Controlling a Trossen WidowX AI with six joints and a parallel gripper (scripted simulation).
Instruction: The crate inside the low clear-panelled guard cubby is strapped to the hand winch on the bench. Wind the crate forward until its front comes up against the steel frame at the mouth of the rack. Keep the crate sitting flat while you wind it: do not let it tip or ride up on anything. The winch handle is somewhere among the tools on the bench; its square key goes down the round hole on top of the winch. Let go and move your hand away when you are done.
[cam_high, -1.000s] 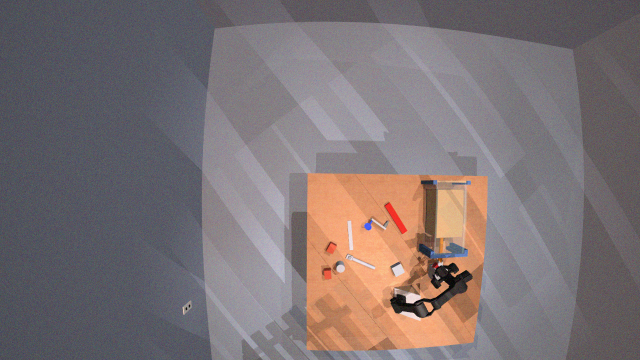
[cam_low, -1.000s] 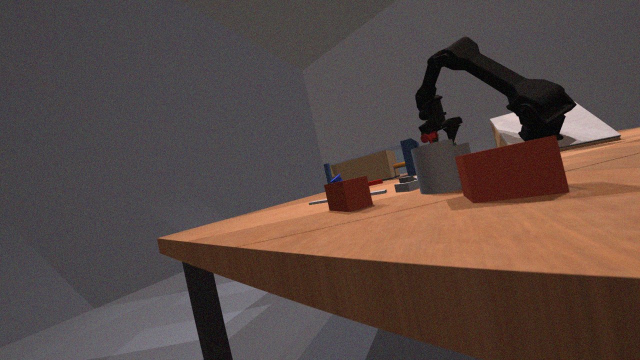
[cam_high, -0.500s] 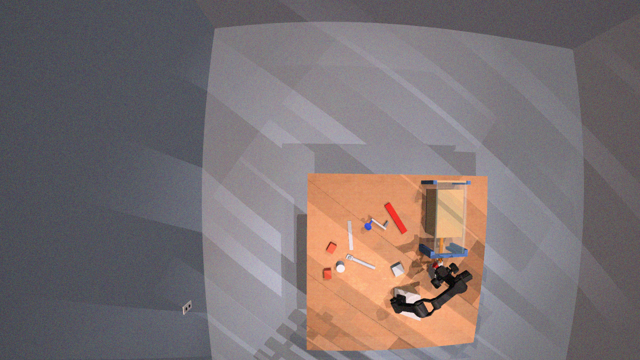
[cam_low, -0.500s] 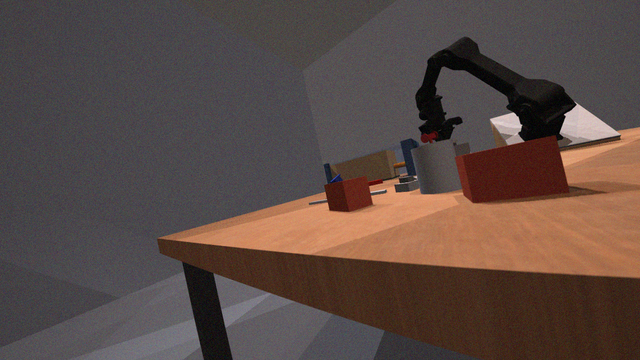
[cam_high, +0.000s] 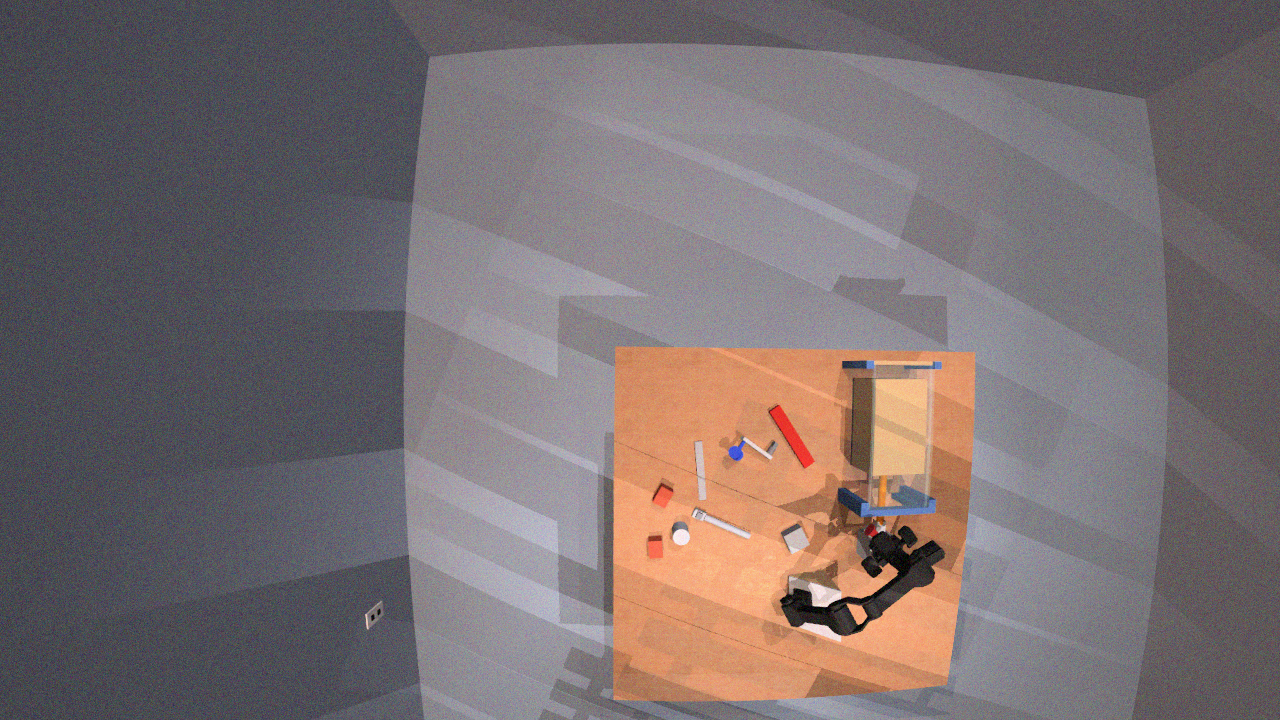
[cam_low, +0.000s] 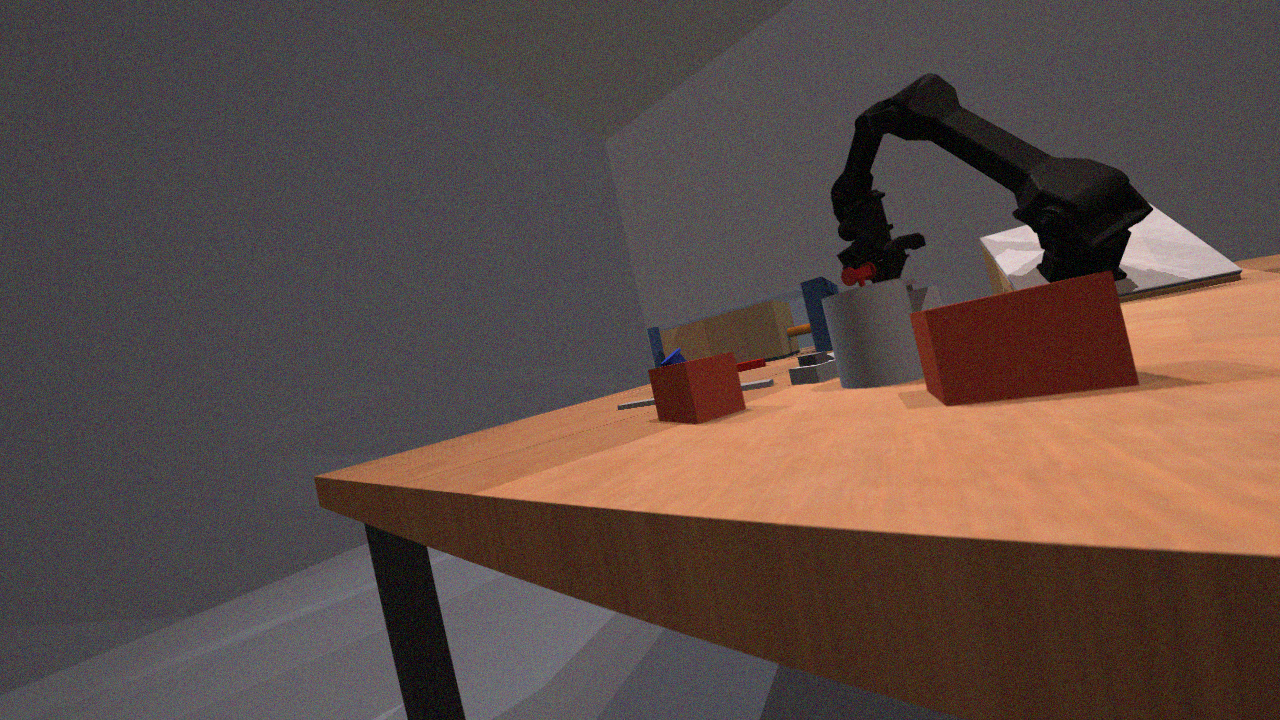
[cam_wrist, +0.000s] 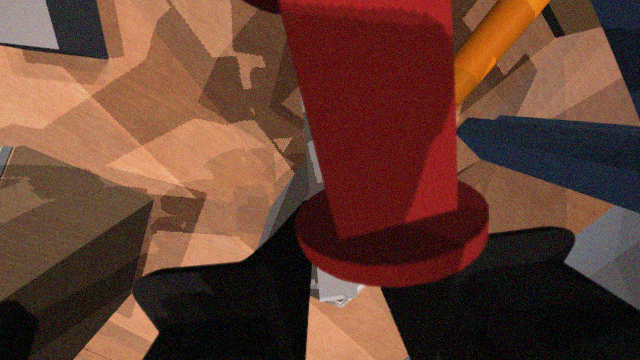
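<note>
The red grip lies 5 cm ahead of my gripper tip, 3 cm to the left of it and 4 cm above it. Round my gripper tip: grey winch: 6 cm behind, 3 cm to the right, 6 cm below; blue steel frame: 12 cm ahead, 5 cm to the right, 1 cm above; red-knobbed crank: 1 cm ahead, 1 cm to the left, 2 cm above.
</note>
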